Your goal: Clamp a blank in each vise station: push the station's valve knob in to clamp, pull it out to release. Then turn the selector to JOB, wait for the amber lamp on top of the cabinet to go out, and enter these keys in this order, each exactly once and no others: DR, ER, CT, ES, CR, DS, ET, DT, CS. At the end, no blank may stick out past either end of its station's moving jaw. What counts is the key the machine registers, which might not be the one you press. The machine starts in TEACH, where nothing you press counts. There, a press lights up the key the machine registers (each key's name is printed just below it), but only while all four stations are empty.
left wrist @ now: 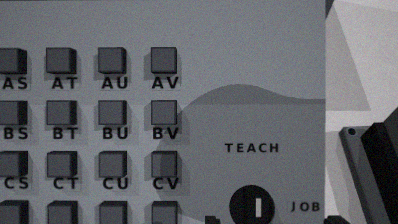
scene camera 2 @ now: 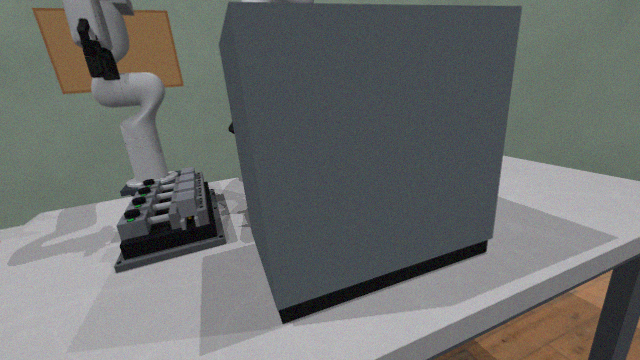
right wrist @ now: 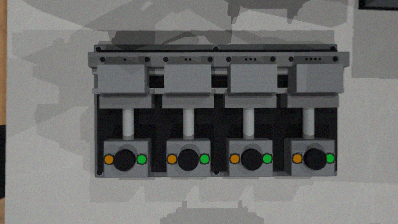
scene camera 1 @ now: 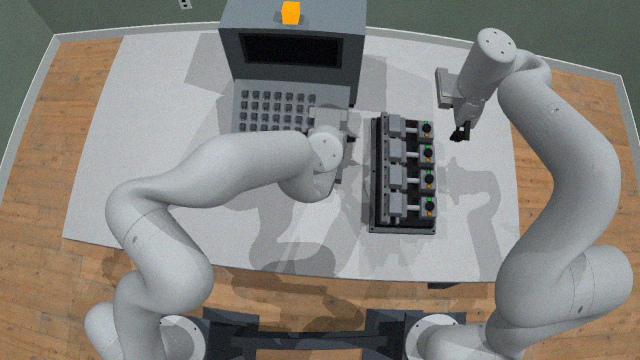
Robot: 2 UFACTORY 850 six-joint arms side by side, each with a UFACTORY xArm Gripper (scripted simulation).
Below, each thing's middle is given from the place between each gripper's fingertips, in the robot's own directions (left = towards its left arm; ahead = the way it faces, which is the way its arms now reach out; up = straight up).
Labels:
The key panel [left wrist: 251,89] is 8 cm ahead of my left hand, 10 cm to the left of it and 10 cm below it.
Right now the key panel is 130 mm ahead of my right hand [scene camera 2: 107,78], 410 mm to the left of it and 300 mm below it.

